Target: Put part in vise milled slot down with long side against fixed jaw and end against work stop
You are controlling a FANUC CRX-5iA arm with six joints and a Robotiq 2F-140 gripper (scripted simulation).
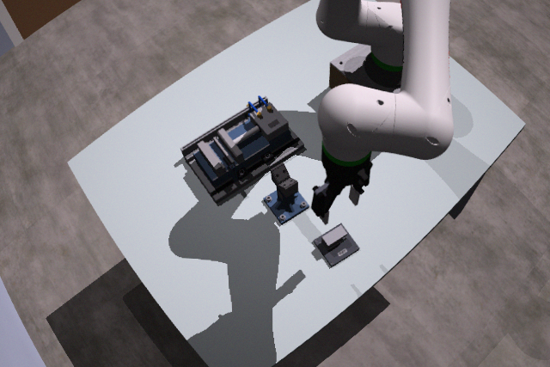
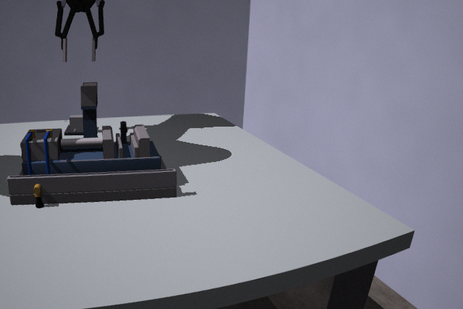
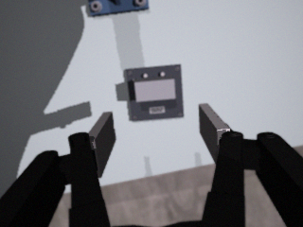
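The part is 200 mm below my hand and 10 mm to the left of it. From my hand the other things lie so: dark infeed plate 230 mm below, 10 mm to the left; blue work stop 290 mm to the right, 170 mm below, 140 mm ahead; black work stop 310 mm to the right, 140 mm below, 140 mm ahead.
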